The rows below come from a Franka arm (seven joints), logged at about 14 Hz.
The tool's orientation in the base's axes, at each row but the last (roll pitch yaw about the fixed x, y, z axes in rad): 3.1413 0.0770 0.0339; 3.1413 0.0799 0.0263; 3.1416 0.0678 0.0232; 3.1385 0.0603 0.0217; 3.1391 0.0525 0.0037; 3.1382 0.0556 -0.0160; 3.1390 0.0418 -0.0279; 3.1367 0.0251 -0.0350
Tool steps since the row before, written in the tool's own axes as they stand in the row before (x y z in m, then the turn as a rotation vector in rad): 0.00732 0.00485 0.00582 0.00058 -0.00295 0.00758; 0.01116 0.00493 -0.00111 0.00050 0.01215 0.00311; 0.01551 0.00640 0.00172 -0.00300 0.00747 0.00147; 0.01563 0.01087 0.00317 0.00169 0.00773 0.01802; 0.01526 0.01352 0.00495 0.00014 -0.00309 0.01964; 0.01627 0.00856 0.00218 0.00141 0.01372 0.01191; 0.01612 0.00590 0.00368 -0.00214 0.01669 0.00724; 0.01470 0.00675 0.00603 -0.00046 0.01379 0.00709
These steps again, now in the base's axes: 0.00701 -0.00462 -0.00636 -0.00010 0.00295 -0.00760; 0.01134 -0.00463 0.00022 0.00057 -0.01214 -0.00314; 0.01550 -0.00604 -0.00277 -0.00292 -0.00754 -0.00126; 0.01565 -0.01054 -0.00407 0.00077 -0.00777 -0.01807; 0.01503 -0.01348 -0.00571 -0.00090 0.00304 -0.01963; 0.01599 -0.00882 -0.00305 0.00053 -0.01377 -0.01192; 0.01578 -0.00635 -0.00434 -0.00290 -0.01663 -0.00710; 0.01430 -0.00728 -0.00636 -0.00112 -0.01379 -0.00701
